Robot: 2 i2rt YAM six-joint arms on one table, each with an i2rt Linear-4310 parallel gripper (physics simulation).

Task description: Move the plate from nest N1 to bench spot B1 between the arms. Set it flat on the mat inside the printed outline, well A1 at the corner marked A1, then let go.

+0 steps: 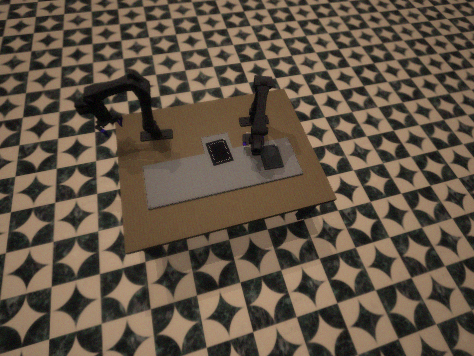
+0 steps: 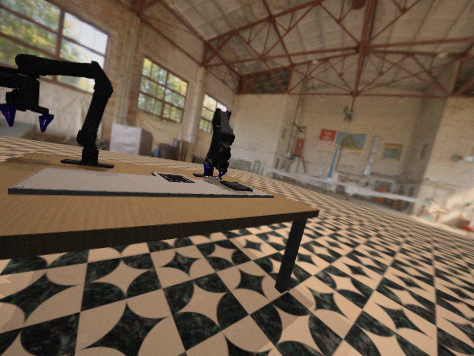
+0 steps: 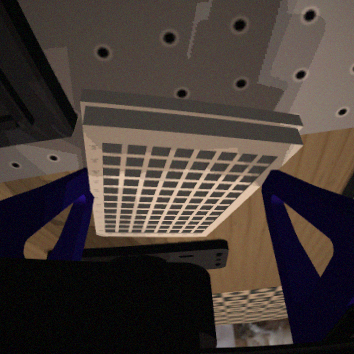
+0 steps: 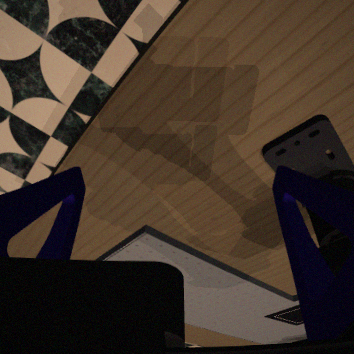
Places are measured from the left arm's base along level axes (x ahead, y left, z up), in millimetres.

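Where they show: left gripper, fingertip midpoint: (image 2: pixel 211 177) (image 3: pixel 177 177); right gripper, fingertip midpoint: (image 1: pixel 115 131) (image 2: pixel 27 129) (image 4: pixel 178 176); left arm's base, link origin: (image 3: pixel 139 256); right arm's base, link origin: (image 1: pixel 156 135) (image 2: pixel 89 164).
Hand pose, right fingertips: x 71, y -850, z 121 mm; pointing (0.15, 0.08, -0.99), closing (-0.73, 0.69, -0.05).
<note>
Each offset is from my right fingertips to the top centre of the thing. "*": to the spot under its first point. Level surfaces: height alone.
The plate @[796 mm left, 103 mm ahead, 78 mm down] (image 3: pixel 168 182) (image 2: pixel 211 179) is white with a grid of square wells. My left gripper (image 3: pixel 177 177) (image 1: pixel 247 143) (image 2: pixel 214 173) is shut on it, one blue finger on each long side, and holds it just above the back edge of the grey mat @[108 mm down] (image 1: pixel 200 184) (image 2: pixel 112 184) (image 3: pixel 140 53). The black nest @[895 mm left, 230 mm ahead, 91 mm down] (image 1: pixel 271 156) (image 2: pixel 235 185) (image 3: pixel 24 88) lies right beside it. The dark spot with the dotted outline @[* 584 mm left, 154 mm ahead, 107 mm down] (image 1: pixel 219 152) (image 2: pixel 175 177) lies between the arms, apart from the plate. My right gripper (image 1: pixel 108 127) (image 4: pixel 178 176) is open and empty, out past the table's left edge.
The mat lies on a wooden table @[121 mm down] (image 1: pixel 218 219) (image 2: pixel 165 212) (image 4: pixel 211 88) over a checkered floor. The right arm's base (image 1: pixel 156 134) (image 2: pixel 87 163) and the left arm's base (image 1: pixel 245 121) (image 3: pixel 197 254) stand behind the mat.
</note>
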